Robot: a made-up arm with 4 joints.
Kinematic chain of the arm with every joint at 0, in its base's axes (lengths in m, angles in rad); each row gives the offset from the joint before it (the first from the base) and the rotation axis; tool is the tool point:
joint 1: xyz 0 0 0.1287 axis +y
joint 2: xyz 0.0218 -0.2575 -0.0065 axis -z
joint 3: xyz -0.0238 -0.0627 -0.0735 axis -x
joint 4: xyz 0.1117 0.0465 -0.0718 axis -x
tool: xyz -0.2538 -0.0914 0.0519
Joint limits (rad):
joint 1: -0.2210..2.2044
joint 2: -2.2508..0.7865
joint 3: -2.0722..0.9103
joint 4: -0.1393..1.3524
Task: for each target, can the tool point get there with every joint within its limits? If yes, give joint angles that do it. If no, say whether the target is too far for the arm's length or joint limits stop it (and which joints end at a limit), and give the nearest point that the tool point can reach.
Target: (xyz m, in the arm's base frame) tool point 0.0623 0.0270 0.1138
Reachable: no: joint limits stop it (at a limit: joint 1, joint 2, joint 4) | nearest point 0.0230 -0.1344 0.2232 | short by 0.199 m
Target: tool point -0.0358 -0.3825 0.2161
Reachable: yes | joints 1.4274 -0.6478 -0.5380 1.1474
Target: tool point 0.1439 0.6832 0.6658
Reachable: no: too far | nearest point -0.0365 -0.1294 0.2606 | short by 0.926 m
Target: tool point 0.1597 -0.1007 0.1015
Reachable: no: joint limits stop it (at a limit: joint 1, joint 2, joint 4) | nearest point 0.0635 -0.1594 0.2244 | short by 0.167 m
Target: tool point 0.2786 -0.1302 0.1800
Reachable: no: joint limits stop it (at a limit: joint 1, joint 2, joint 3, joint 4) | nearest point 0.2236 -0.3079 0.1523 | short by 0.188 m
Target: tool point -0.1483 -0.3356 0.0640
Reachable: yes | joints -0.0059 0.0557 -1.3906 0.7145
